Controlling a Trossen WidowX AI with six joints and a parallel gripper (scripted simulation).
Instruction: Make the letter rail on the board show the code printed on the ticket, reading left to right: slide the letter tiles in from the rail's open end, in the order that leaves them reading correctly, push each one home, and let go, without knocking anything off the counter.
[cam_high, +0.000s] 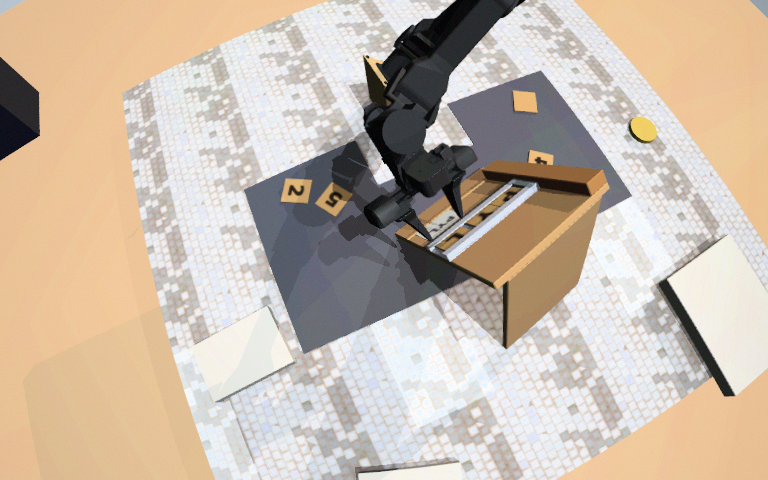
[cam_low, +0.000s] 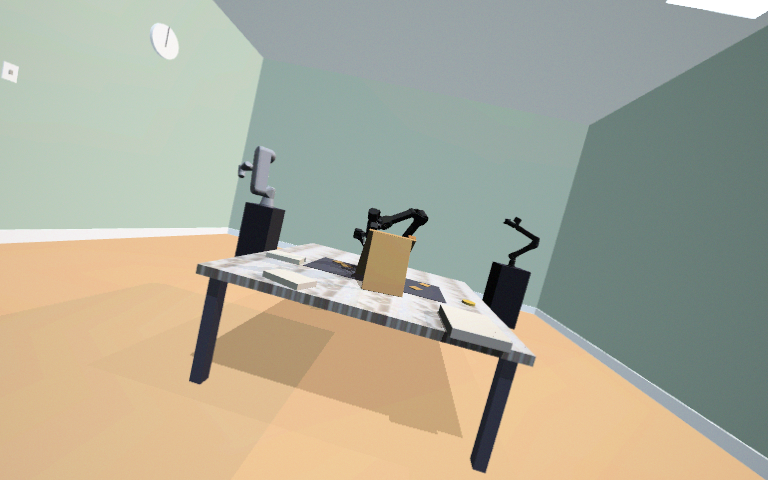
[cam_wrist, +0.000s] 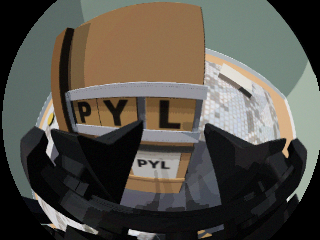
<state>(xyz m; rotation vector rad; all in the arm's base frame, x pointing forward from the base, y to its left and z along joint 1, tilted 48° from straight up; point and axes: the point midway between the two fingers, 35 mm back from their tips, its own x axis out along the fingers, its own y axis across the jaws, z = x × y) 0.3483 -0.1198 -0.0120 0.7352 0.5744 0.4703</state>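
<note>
Now: gripper tip 20 mm short of the L tile, 10 mm to the right of it and 10 mm above it. Round my gripper tip: white ticket: 40 mm behind, 20 mm to the left, 90 mm below; Y tile: 10 mm ahead, 70 mm to the left, 10 mm below; P tile: 10 mm behind, 130 mm to the left, 10 mm below.
</note>
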